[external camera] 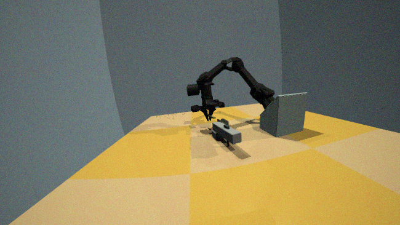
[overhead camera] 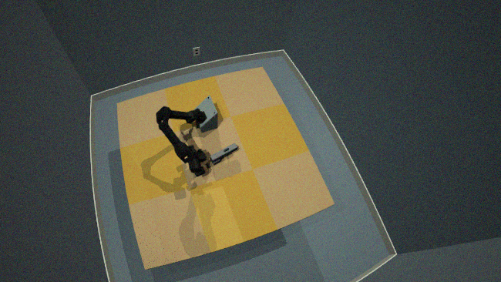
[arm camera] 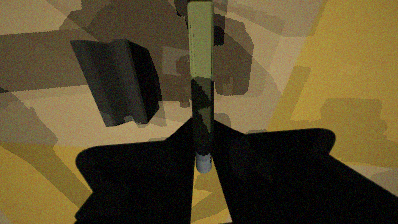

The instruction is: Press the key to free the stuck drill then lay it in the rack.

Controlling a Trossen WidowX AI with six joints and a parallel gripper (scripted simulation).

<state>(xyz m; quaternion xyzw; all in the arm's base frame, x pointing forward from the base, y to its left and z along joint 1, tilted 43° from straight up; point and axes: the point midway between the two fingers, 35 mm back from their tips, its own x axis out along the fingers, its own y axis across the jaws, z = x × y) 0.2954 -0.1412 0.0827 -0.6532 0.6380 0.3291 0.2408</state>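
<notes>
The drill is 4 cm to the left of my gripper tip and 4 cm above it. Also, from my gripper tip: grey block 20 cm to the left, 2 cm behind, 1 cm above; low box 7 cm behind, 3 cm to the left, 2 cm below; dark key 23 cm to the left, 2 cm behind, 1 cm above.
</notes>
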